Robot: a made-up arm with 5 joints. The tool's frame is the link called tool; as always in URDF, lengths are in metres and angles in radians. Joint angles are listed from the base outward.
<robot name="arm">
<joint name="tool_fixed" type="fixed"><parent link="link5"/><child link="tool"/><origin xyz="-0.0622 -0.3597 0.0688" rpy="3.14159 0 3.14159"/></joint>
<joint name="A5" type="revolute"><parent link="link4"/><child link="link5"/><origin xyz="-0.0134 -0.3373 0.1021" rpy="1.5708 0 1.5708"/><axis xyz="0 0 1"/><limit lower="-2.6" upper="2.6"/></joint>
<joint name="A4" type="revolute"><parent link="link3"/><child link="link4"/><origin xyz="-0.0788 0.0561 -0.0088" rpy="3.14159 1.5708 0"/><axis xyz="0 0 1"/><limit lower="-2.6" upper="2.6"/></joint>
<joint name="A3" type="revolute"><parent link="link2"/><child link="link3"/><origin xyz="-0.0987 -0.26 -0.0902" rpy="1.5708 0 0"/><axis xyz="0 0 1"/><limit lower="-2.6" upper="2.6"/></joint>
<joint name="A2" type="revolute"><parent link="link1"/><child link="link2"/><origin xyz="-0.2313 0.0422 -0.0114" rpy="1.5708 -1.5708 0"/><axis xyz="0 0 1"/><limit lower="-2.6" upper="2.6"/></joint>
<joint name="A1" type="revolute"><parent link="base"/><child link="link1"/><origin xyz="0 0 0.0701" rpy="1.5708 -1.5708 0"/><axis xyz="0 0 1"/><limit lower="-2.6" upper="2.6"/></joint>
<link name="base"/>
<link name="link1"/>
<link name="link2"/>
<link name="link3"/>
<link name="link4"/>
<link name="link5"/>
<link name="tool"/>
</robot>
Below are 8 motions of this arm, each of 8 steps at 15 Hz.
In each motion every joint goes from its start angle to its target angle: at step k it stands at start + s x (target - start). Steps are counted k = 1, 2, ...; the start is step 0. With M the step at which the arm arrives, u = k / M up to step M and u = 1 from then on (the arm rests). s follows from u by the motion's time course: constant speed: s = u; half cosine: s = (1 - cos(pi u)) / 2; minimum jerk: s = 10 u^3 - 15 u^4 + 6 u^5.
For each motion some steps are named. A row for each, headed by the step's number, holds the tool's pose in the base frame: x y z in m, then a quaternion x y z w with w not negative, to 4 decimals.
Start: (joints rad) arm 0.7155 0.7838 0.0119 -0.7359 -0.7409
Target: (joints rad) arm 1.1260 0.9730 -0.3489 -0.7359 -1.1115
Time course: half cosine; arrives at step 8
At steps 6, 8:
6: 0.0956 -0.5413 0.5392 0.0750 -0.7950 0.2543 0.5456
8: 0.0917 -0.5632 0.5364 0.0661 -0.8061 0.2565 0.5292

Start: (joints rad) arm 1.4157 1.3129 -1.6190 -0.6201 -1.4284
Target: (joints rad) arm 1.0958 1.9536 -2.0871 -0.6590 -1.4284
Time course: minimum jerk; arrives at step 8
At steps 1, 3, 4, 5, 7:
1: 0.6291 -0.7242 -0.0093 0.3134 -0.5701 0.1586 0.7427
3: 0.7227 -0.6544 -0.1704 0.3876 -0.4709 0.1667 0.7747
4: 0.7684 -0.5769 -0.3174 0.4447 -0.3773 0.1733 0.7936
5: 0.7793 -0.4884 -0.4640 0.4944 -0.2785 0.1802 0.8035
7: 0.7499 -0.3787 -0.6243 0.5421 -0.1604 0.1895 0.8028

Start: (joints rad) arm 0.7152 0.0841 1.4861 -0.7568 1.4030
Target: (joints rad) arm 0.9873 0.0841 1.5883 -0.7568 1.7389
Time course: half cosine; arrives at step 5
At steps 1, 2, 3, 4, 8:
1: -0.1364 0.1837 -0.0716 0.3689 -0.3678 0.1719 0.8361
2: -0.1443 0.1782 -0.1080 0.3747 -0.3766 0.1608 0.8318
3: -0.1500 0.1715 -0.1538 0.3819 -0.3872 0.1473 0.8262
4: -0.1514 0.1662 -0.1913 0.3880 -0.3955 0.1365 0.8212
8: -0.1511 0.1642 -0.2057 0.3904 -0.3987 0.1324 0.8193

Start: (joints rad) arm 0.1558 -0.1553 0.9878 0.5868 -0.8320
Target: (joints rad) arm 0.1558 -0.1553 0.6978 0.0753 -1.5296
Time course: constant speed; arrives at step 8
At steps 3, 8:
3: 0.2972 0.6516 -0.2840 -0.0832 0.2150 0.7961 0.5595
8: 0.3235 0.7795 -0.0881 -0.0884 0.0693 0.8871 0.4476

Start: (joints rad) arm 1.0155 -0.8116 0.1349 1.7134 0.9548
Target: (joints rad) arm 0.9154 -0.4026 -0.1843 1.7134 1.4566
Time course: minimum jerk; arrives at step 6
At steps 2, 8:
2: 0.0185 0.1847 -0.1035 -0.2645 0.2390 -0.7331 0.5792
8: -0.0307 0.2789 -0.0514 -0.2136 0.2947 -0.7639 0.5329

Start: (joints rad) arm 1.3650 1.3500 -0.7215 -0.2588 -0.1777
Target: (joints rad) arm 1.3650 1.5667 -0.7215 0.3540 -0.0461
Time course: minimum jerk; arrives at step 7
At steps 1, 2, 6, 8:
1: 0.5407 -0.3686 0.1087 0.6081 -0.4266 0.1364 0.6554
2: 0.5561 -0.3261 0.1024 0.6170 -0.3891 0.1635 0.6643
6: 0.5521 -0.0515 0.0318 0.6193 -0.1247 0.3479 0.6927
8: 0.5495 -0.0449 0.0293 0.6179 -0.1174 0.3529 0.6927

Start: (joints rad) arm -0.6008 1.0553 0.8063 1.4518 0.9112
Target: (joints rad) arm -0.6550 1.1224 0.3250 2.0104 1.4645
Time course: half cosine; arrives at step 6
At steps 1, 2, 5, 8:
1: -0.1209 -0.1100 0.0210 -0.0200 0.6601 0.1822 0.7285
2: -0.1314 -0.1330 0.0568 -0.0731 0.7032 0.1566 0.6897
5: -0.0927 -0.1697 0.1922 -0.2707 0.8007 0.1327 0.5177
8: -0.0833 -0.1698 0.2030 -0.2888 0.8048 0.1366 0.5003

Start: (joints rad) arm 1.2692 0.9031 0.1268 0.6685 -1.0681
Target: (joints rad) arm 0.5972 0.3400 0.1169 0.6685 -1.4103
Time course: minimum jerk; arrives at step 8
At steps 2, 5, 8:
2: 0.3313 0.3354 0.3857 0.0296 -0.3280 0.7661 0.5520
5: 0.4939 0.3975 0.1653 0.0718 -0.1434 0.7531 0.6381
8: 0.5285 0.4164 0.0311 0.0941 -0.0470 0.7490 0.6542

